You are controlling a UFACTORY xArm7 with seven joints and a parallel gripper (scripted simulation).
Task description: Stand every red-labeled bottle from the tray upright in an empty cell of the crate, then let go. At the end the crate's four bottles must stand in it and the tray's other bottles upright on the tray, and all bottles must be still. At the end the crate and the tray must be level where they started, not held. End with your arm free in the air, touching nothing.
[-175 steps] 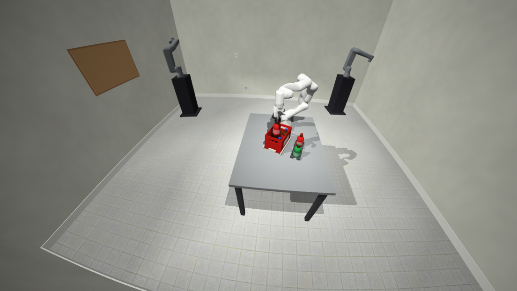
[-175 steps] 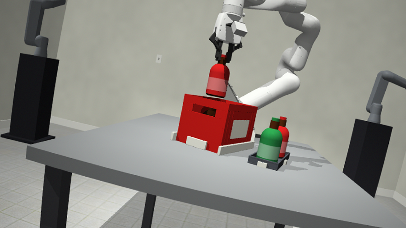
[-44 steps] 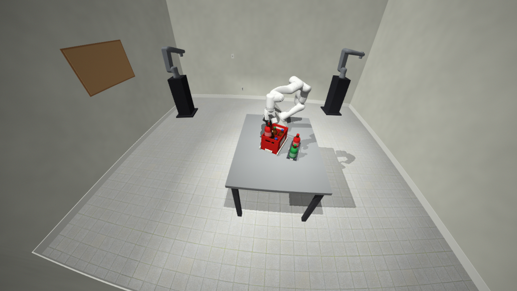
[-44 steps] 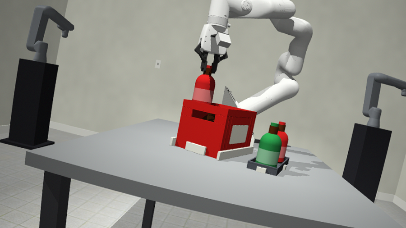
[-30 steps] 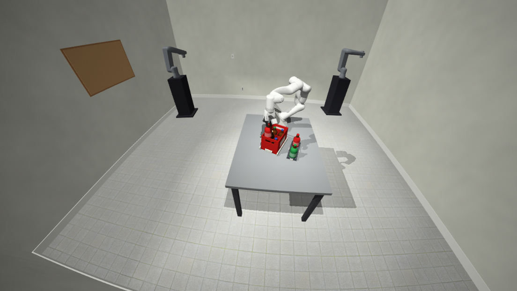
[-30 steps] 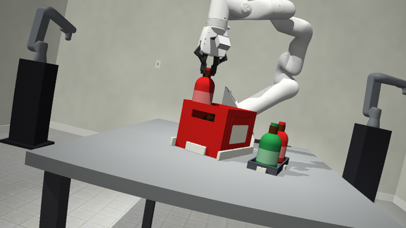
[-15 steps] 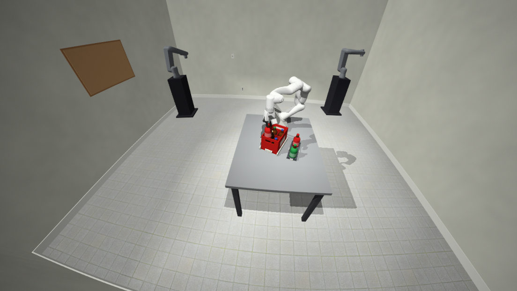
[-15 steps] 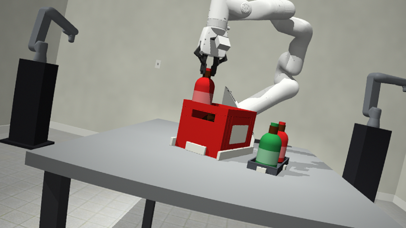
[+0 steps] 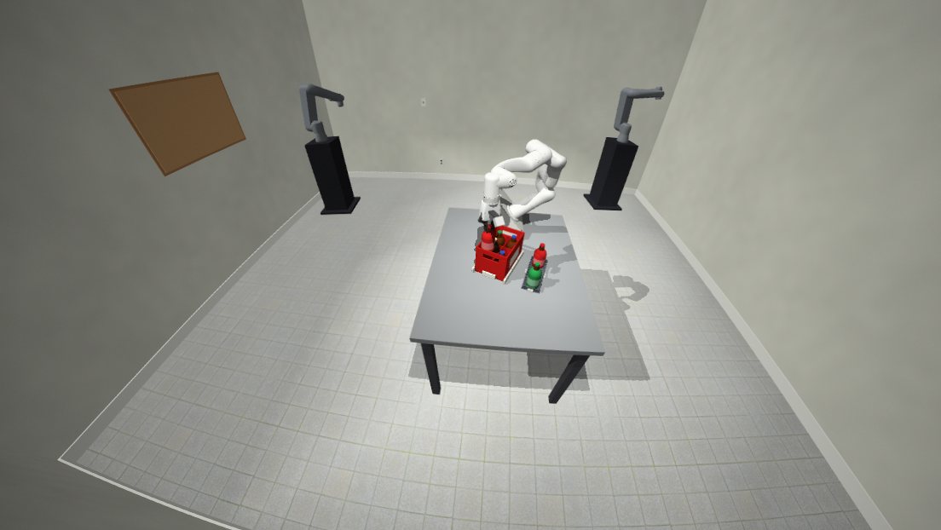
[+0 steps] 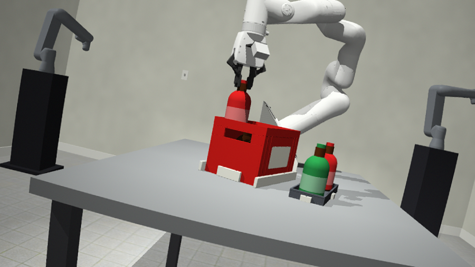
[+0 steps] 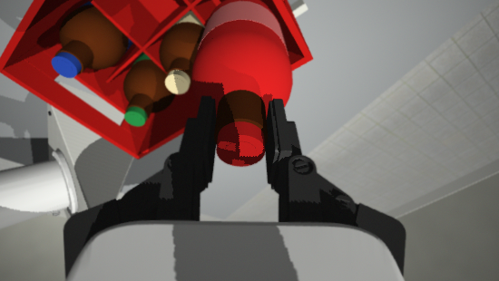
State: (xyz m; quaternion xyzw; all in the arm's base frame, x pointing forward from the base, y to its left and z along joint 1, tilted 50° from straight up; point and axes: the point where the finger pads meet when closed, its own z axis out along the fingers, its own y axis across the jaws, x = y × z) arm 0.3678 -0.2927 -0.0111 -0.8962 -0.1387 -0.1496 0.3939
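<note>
The brown bottle is 210 mm below my hand, 80 mm behind it and 50 mm to the left of it. From my hand the other things lie so: red-labeled bottle (320 mm to the left, 210 mm below, 30 mm behind); red crate (210 mm below, 80 mm to the left, 60 mm behind); green bottle (250 mm to the left, 210 mm below, 140 mm ahead).
</note>
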